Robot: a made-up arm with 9 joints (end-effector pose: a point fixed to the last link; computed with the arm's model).
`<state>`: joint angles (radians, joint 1 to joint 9).
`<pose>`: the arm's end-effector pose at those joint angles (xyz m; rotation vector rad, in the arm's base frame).
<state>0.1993 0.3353 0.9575 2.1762 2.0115 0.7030 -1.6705 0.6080 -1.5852</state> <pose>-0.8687 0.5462 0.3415 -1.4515 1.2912 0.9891</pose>
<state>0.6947 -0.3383 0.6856 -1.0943 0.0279 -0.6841 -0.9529 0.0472 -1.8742</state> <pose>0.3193 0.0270 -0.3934 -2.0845 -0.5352 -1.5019</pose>
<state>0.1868 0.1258 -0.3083 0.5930 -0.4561 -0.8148 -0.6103 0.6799 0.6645</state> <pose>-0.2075 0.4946 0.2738 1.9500 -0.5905 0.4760</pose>
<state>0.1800 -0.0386 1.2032 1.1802 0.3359 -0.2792 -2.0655 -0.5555 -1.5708</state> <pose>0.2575 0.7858 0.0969 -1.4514 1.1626 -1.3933</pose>
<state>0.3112 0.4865 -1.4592 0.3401 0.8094 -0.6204 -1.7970 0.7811 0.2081</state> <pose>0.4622 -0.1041 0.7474 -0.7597 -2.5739 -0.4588</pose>
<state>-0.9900 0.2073 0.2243 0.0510 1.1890 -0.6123 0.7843 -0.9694 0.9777</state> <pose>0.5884 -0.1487 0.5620 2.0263 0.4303 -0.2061</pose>
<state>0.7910 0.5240 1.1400 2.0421 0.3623 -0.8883 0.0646 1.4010 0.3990</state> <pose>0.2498 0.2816 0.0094 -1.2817 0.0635 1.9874</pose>
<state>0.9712 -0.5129 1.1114 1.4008 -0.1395 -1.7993 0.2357 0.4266 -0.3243</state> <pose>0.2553 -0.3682 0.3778 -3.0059 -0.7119 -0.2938</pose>
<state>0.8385 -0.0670 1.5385 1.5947 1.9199 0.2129 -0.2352 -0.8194 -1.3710</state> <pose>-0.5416 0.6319 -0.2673 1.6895 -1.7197 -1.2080</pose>
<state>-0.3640 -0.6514 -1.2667 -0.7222 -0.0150 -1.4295 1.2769 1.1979 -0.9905</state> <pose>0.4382 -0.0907 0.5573 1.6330 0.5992 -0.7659</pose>
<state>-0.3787 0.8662 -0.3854 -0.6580 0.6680 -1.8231 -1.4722 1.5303 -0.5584</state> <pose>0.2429 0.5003 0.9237 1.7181 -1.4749 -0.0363</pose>
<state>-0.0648 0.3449 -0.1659 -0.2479 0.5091 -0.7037 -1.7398 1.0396 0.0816</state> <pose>0.5667 0.3303 0.1518 0.2621 -1.5955 0.0640</pose>
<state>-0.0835 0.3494 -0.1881 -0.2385 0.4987 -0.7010 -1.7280 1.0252 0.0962</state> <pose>0.5627 0.3316 0.1599 0.2779 -1.6020 0.0517</pose>
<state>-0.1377 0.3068 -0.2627 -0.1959 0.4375 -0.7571 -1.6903 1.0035 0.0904</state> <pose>0.5566 0.3361 0.2067 0.3582 -1.6123 -0.0810</pose>
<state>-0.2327 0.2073 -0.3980 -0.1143 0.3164 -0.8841 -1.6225 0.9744 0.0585</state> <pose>0.5456 0.3341 0.3073 0.5184 -1.6164 -0.3434</pose>
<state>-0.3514 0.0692 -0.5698 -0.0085 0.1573 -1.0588 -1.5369 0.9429 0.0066</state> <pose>0.5241 0.3065 0.4480 0.7331 -1.6009 -0.6586</pose>
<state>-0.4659 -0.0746 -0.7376 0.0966 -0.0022 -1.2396 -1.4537 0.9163 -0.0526</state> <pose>0.4898 0.2541 0.5842 0.9503 -1.5674 -0.9278</pose>
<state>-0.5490 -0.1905 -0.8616 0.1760 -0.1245 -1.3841 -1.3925 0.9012 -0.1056</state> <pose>0.4554 0.2039 0.6775 1.1155 -1.5307 -1.0987</pose>
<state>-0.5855 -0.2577 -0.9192 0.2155 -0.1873 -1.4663 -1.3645 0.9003 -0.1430</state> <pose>0.4367 0.1752 0.7209 1.2002 -1.5058 -1.1776</pose>
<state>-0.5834 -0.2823 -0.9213 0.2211 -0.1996 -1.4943 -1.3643 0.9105 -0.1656</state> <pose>0.4351 0.1660 0.7301 1.2183 -1.4960 -1.1994</pose>
